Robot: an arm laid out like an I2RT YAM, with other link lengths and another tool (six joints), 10 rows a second.
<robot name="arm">
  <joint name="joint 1" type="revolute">
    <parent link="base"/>
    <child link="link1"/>
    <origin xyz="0 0 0.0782" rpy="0 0 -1.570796"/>
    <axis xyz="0 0 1"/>
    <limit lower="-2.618" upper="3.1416"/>
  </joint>
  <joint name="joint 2" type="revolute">
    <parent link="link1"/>
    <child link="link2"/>
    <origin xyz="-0.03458 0.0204 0.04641" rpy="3.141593 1.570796 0"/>
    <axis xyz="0 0 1"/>
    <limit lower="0" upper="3.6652"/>
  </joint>
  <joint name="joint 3" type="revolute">
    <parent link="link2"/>
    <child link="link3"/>
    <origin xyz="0 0.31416 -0.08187" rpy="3.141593 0 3.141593"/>
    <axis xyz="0 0 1"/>
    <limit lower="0" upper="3.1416"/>
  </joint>
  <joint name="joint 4" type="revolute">
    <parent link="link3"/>
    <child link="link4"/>
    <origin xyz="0.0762 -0.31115 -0.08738" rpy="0 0 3.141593"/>
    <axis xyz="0 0 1"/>
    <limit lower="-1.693" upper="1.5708"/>
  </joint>
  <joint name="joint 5" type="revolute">
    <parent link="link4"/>
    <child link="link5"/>
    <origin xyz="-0.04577 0.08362 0.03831" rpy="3.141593 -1.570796 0"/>
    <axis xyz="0 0 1"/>
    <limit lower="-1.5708" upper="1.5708"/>
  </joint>
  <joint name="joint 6" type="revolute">
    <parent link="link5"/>
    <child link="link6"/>
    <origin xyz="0 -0.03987 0.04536" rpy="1.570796 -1.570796 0"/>
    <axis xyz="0 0 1"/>
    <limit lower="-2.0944" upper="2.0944"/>
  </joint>
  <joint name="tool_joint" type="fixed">
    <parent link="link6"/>
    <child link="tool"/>
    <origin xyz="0.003 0.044 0.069" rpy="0 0.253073 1.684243"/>
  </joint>
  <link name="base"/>
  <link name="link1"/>
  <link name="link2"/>
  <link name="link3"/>
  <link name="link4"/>
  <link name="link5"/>
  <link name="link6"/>
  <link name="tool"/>
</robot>
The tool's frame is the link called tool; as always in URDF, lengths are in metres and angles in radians.
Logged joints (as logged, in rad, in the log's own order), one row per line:
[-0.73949, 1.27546, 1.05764, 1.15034, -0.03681, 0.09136]
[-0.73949, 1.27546, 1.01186, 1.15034, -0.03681, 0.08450]
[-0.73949, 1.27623, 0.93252, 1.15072, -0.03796, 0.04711]
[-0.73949, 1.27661, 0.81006, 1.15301, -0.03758, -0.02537]
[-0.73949, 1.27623, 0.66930, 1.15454, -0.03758, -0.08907]
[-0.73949, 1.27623, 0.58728, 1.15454, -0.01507, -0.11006]
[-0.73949, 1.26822, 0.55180, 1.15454, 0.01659, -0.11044]
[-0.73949, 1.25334, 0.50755, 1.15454, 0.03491, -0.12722]
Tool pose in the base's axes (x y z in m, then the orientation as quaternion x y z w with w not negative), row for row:
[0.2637, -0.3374, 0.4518, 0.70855, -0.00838, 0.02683, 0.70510]
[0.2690, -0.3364, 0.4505, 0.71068, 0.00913, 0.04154, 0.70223]
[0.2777, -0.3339, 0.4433, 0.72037, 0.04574, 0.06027, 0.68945]
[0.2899, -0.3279, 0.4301, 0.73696, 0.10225, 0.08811, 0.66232]
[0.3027, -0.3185, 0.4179, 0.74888, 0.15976, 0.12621, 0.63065]
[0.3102, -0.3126, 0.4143, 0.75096, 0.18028, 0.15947, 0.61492]
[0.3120, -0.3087, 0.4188, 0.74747, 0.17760, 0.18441, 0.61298]
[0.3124, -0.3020, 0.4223, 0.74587, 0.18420, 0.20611, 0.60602]
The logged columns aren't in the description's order. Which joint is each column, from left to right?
Columns, left to right: joint 1, joint 2, joint 5, joint 3, joint 6, joint 4.
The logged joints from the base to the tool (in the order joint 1, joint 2, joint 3, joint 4, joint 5, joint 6), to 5 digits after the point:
[-0.73949, 1.27546, 1.15034, 0.09136, 1.05764, -0.03681]
[-0.73949, 1.27546, 1.15034, 0.08450, 1.01186, -0.03681]
[-0.73949, 1.27623, 1.15072, 0.04711, 0.93252, -0.03796]
[-0.73949, 1.27661, 1.15301, -0.02537, 0.81006, -0.03758]
[-0.73949, 1.27623, 1.15454, -0.08907, 0.66930, -0.03758]
[-0.73949, 1.27623, 1.15454, -0.11006, 0.58728, -0.01507]
[-0.73949, 1.26822, 1.15454, -0.11044, 0.55180, 0.01659]
[-0.73949, 1.25334, 1.15454, -0.12722, 0.50755, 0.03491]

